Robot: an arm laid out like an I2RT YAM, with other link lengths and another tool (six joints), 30 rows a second.
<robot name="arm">
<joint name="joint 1" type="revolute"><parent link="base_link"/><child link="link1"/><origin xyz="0 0 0.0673" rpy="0 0 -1.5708"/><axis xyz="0 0 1"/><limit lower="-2.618" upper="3.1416"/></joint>
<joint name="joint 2" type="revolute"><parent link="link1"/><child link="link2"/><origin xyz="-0.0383 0.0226 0.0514" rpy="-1.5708 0 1.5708"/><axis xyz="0 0 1"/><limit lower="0" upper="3.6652"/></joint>
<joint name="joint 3" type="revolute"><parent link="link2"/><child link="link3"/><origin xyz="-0.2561 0 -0.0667" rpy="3.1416 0 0"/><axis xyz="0 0 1"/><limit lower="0" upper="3.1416"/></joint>
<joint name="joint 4" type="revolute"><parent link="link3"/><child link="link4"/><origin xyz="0.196 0.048 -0.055" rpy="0 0 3.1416"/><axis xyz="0 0 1"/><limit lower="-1.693" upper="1.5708"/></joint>
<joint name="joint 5" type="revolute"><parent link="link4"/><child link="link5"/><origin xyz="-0.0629 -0.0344 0.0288" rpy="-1.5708 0 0"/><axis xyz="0 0 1"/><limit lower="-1.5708" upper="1.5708"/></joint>
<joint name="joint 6" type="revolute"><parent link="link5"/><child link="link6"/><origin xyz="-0.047 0 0.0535" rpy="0 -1.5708 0"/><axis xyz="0 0 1"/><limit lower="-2.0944" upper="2.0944"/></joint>
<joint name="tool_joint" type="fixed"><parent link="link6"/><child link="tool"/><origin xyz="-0.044 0.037 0.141" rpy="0 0.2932 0.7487"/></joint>
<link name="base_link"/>
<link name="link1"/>
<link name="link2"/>
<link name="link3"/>
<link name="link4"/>
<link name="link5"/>
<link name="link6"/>
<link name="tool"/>
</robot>
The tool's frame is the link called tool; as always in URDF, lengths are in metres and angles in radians.
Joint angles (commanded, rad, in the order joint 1, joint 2, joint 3, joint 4, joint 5, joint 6), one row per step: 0.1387, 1.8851, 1.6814, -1.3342, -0.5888, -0.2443; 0.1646, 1.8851, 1.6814, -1.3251, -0.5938, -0.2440; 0.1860, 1.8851, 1.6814, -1.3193, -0.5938, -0.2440; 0.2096, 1.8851, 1.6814, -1.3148, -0.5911, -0.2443; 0.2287, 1.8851, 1.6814, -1.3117, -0.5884, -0.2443; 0.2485, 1.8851, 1.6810, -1.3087, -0.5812, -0.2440; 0.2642, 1.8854, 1.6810, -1.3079, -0.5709, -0.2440; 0.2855, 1.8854, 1.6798, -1.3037, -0.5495, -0.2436; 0.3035, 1.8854, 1.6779, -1.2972, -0.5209, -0.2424; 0.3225, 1.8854, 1.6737, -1.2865, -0.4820, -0.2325; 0.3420, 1.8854, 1.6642, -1.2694, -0.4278, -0.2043; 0.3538, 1.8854, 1.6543, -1.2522, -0.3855, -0.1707; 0.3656, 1.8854, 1.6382, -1.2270, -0.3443, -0.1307
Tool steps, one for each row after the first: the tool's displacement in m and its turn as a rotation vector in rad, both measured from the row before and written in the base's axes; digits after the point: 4 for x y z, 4 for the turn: -0.0033, 0.0087, 0.0009, 0.0063, -0.0081, 0.0258; -0.0031, 0.0066, 0.0001, 0.0010, -0.0057, 0.0214; -0.0039, 0.0068, -0.0003, -0.0017, -0.0051, 0.0237; -0.0033, 0.0053, -0.0003, -0.0020, -0.0036, 0.0190; -0.0035, 0.0049, -0.0010, -0.0064, -0.0041, 0.0191; -0.0028, 0.0032, -0.0015, -0.0098, -0.0031, 0.0151; -0.0032, 0.0034, -0.0031, -0.0198, -0.0085, 0.0197; -0.0017, 0.0016, -0.0042, -0.0261, -0.0121, 0.0151; -0.0004, 0.0004, -0.0059, -0.0358, -0.0134, 0.0076; 0.0018, -0.0019, -0.0087, -0.0508, -0.0125, -0.0099; 0.0033, -0.0027, -0.0070, -0.0392, -0.0079, -0.0225; 0.0042, -0.0027, -0.0077, -0.0370, -0.0084, -0.0292
